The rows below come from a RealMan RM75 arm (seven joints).
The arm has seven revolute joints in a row. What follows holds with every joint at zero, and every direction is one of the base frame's. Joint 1 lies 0.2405 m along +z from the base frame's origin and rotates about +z. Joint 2 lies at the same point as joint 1 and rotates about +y. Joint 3 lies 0.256 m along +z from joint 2 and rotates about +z. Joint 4 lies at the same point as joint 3 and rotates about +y. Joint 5 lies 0.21 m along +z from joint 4 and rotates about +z. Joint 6 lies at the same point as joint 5 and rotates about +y. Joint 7 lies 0.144 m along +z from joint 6 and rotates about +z. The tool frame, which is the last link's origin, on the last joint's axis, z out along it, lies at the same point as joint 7; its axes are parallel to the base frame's.
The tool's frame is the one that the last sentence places.
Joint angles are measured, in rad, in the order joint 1, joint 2, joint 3, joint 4, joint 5, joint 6, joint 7. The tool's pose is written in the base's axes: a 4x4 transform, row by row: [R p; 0 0 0 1], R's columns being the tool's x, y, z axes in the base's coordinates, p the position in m. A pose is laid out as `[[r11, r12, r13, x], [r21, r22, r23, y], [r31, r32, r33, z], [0, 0, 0, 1]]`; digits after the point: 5 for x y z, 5 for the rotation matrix.
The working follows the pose.
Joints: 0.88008, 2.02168, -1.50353, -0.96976, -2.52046, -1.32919, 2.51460
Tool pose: [[0.79919, -0.39598, 0.45220, 0.15004], [-0.52903, -0.82053, 0.21647, 0.40516], [0.28533, -0.41224, -0.86525, -0.03692], [0, 0, 0, 1]]
Where each joint sits with the arm in this pose, in the base's axes (m; each line is computed from the numbers above, not from the rounded line before):
joint 1: 0.0000 0.0000 0.2405
joint 2: 0.0000 0.0000 0.2405
joint 3: 0.1468 0.1776 0.1289
joint 4: 0.1468 0.1776 0.1289
joint 5: 0.0849 0.3740 0.0877
joint 6: 0.0849 0.3740 0.0877
joint 7: 0.1500 0.4052 -0.0369
the tool: 0.1500 0.4052 -0.0369

